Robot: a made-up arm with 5 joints. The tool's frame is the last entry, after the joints. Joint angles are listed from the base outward. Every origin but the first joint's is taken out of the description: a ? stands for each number. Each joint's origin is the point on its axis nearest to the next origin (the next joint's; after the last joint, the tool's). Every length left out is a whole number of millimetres.
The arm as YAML. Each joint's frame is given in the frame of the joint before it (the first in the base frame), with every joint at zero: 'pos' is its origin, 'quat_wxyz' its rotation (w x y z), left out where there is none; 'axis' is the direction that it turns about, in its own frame. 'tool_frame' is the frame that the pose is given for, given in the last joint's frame.
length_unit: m
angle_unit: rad
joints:
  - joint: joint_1
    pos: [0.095, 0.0, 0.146]
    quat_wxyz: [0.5, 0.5, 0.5, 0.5]
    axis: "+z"
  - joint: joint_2
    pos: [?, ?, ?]
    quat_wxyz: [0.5, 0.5, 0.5, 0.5]
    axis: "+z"
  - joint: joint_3
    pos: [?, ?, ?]
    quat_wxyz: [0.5, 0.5, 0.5, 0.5]
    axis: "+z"
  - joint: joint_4
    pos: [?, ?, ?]
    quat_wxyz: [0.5, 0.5, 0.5, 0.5]
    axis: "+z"
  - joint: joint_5
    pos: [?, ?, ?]
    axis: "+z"
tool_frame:
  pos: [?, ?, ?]
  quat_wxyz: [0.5, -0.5, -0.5, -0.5]
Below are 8 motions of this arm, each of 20 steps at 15 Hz.
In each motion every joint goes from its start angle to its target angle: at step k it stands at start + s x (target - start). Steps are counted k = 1, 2, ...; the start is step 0. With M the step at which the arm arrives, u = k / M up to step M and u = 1 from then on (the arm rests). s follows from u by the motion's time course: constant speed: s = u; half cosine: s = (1 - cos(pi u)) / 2; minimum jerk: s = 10 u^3 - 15 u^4 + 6 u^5.
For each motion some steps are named. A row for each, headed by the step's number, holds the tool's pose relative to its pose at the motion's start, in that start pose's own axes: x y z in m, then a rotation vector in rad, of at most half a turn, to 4 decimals.
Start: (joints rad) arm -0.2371 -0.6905 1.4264 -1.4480 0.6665
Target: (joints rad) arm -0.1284 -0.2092 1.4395 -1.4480 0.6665
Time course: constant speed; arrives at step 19
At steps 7, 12, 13, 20:
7: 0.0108 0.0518 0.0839 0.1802 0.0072 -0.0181
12: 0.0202 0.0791 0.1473 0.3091 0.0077 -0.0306
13: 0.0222 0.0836 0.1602 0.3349 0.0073 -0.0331
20: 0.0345 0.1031 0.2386 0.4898 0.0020 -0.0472

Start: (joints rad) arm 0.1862 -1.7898 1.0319 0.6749 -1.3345
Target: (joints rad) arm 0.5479 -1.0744 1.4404 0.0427 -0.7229
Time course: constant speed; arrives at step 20
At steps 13, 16, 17, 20:
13: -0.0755 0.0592 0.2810 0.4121 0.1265 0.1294
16: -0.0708 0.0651 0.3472 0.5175 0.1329 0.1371
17: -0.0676 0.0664 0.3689 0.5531 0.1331 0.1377
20: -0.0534 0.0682 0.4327 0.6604 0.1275 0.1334

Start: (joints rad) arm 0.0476 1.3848 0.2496 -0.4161 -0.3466
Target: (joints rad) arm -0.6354 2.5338 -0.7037 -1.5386 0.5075
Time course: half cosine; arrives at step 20
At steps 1, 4, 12, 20:
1: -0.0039 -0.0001 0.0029 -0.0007 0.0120 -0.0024
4: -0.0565 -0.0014 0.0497 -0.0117 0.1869 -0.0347
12: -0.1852 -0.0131 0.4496 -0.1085 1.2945 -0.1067
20: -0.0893 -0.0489 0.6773 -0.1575 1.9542 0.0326

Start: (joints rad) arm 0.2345 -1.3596 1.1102 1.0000 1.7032
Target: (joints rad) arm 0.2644 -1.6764 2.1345 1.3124 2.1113
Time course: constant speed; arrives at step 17
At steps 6, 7, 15, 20:
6: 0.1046 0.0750 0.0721 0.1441 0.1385 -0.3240
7: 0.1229 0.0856 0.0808 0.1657 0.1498 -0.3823
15: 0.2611 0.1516 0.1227 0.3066 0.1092 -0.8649
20: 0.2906 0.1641 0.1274 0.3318 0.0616 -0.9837

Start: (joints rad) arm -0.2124 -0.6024 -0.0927 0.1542 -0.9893
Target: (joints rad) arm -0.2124 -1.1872 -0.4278 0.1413 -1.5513
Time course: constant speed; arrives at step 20
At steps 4, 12, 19, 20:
4: 0.0847 0.0380 -0.0250 -0.1001 -0.0207 -0.1324
12: 0.2674 0.0807 -0.0536 -0.2729 -0.0160 -0.3991
19: 0.4294 0.0823 -0.0537 -0.3893 0.0366 -0.6254
20: 0.4520 0.0800 -0.0519 -0.4030 0.0476 -0.6566

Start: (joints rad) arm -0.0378 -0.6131 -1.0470 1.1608 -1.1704
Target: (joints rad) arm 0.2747 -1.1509 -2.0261 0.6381 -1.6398
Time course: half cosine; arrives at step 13
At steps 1, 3, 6, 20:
1: 0.0035 0.0075 -0.0026 -0.0058 -0.0004 -0.0169
3: 0.0336 0.0625 -0.0196 -0.0500 0.0085 -0.1465
6: 0.1370 0.1900 -0.0471 -0.1675 0.1428 -0.4999
20: 0.3152 0.3206 -0.0519 -0.2975 0.7397 -0.9404

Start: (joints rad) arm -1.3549 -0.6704 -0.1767 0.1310 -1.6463
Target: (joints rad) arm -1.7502 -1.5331 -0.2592 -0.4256 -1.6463
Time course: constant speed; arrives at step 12
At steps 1, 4, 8, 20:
1: 0.0589 0.0145 -0.0299 -0.0581 -0.0169 -0.0747
4: 0.2450 0.0262 -0.1055 -0.2188 -0.0578 -0.3020
8: 0.4961 -0.0272 -0.1621 -0.3938 -0.0878 -0.6110
20: 0.7221 -0.1439 -0.1584 -0.5127 -0.0884 -0.9217

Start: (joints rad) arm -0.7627 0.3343 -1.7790 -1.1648 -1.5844
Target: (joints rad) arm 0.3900 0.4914 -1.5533 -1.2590 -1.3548
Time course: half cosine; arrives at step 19
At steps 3, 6, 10, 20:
3: -0.0310 0.0122 -0.0158 -0.0142 -0.0716 -0.0098
6: -0.1090 0.0433 -0.0691 -0.0489 -0.2713 -0.0363
10: -0.2202 0.0909 -0.2011 -0.0963 -0.6569 -0.0822
20: -0.2850 0.1334 -0.4267 -0.1244 -1.2343 -0.1306

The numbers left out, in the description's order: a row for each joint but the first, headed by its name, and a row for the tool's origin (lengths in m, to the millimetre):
joint_2: -0.16 -0.109 0.0
joint_3: -0.421 -0.059 0.0
joint_4: -0.204 -0.043 0.0
joint_5: -0.029 -0.091 0.0
tool: 0.206 0.071 0.0

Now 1 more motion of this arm.
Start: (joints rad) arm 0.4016 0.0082 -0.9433 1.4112 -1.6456
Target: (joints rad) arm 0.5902 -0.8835 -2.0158 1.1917 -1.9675
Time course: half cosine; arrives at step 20
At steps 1, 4, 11, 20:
1: 0.0026 0.0037 0.0004 0.0018 -0.0007 -0.0069
4: 0.0420 0.0557 0.0099 0.0296 -0.0038 -0.1075
11: 0.2777 0.2516 0.1528 0.2292 0.1835 -0.6020
20: 0.4726 0.2848 0.3304 0.4616 0.5891 -0.8654

